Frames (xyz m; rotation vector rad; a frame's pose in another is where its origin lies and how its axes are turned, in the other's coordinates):
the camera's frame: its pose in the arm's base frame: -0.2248 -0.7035 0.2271 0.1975 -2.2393 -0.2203
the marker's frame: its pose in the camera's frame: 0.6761 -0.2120 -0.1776 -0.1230 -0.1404 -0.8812
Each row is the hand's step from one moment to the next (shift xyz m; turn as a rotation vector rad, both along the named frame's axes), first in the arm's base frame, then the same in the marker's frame.
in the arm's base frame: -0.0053 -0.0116 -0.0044 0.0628 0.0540 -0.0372
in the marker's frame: 0.0116 -0.0059 0.0036 -0.0834 -0.0348 -0.0085
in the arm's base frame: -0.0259 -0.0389 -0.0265 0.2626 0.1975 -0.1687
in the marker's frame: 0.0406 -0.0245 0.0253 -0.3270 -0.1681 -0.0347
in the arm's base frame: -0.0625 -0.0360 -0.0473 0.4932 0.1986 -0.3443
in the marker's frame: 0.0514 -0.0212 0.0659 -0.4717 -0.4123 -0.0937
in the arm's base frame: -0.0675 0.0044 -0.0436 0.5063 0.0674 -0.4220
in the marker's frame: 0.0198 0.0018 0.0780 -0.3804 -0.5350 -0.0894
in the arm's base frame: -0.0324 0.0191 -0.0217 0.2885 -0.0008 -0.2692
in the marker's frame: -0.0052 0.0077 0.0424 -0.1887 -0.3438 -0.0433
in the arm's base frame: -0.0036 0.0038 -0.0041 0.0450 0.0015 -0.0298
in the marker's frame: -0.0023 0.0003 0.0062 -0.0285 -0.0437 -0.0140
